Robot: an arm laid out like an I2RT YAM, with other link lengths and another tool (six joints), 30 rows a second.
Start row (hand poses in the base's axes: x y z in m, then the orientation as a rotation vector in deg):
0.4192, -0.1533, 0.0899, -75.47, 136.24, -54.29
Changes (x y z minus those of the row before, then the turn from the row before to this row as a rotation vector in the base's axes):
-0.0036, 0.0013, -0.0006, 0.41, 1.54, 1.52
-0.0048, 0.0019, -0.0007, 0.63, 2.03, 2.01
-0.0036, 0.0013, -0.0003, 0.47, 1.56, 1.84
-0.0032, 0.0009, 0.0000, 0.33, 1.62, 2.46
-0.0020, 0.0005, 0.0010, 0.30, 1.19, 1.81
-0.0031, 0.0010, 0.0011, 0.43, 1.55, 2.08
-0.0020, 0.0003, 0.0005, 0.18, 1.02, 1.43
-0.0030, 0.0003, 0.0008, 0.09, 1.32, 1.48
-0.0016, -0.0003, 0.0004, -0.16, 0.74, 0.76
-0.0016, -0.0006, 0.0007, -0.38, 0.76, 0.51
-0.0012, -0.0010, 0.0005, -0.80, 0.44, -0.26
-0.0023, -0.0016, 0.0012, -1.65, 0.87, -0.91
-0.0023, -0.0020, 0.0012, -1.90, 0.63, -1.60
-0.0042, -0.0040, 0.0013, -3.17, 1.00, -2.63
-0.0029, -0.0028, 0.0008, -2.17, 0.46, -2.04
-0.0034, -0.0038, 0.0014, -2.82, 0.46, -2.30
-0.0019, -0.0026, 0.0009, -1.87, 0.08, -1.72
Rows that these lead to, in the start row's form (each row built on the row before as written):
0.4156, -0.1520, 0.0893, -78.14, 136.09, -52.64
0.4108, -0.1501, 0.0886, -81.62, 135.83, -50.30
0.4072, -0.1488, 0.0883, -84.59, 135.30, -48.42
0.4040, -0.1479, 0.0883, -88.29, 134.14, -46.50
0.4020, -0.1474, 0.0893, -90.96, 133.23, -44.99
0.3989, -0.1464, 0.0904, -94.10, 132.26, -43.01
0.3969, -0.1461, 0.0909, -96.26, 131.52, -41.81
0.3939, -0.1458, 0.0917, -98.72, 130.90, -40.49
0.3923, -0.1461, 0.0921, -100.11, 130.61, -40.02
0.3907, -0.1467, 0.0928, -101.36, 130.59, -39.86
0.3895, -0.1477, 0.0933, -101.77, 131.18, -40.60
0.3872, -0.1493, 0.0945, -102.20, 132.77, -42.22
0.3849, -0.1513, 0.0957, -101.80, 134.94, -44.47
0.3807, -0.1553, 0.0970, -101.02, 138.46, -48.32
0.3778, -0.1581, 0.0978, 99.70, -140.62, 51.05
0.3744, -0.1619, 0.0992, 95.66, -139.31, 53.32
0.3725, -0.1645, 0.1001, 92.71, -138.64, 54.97

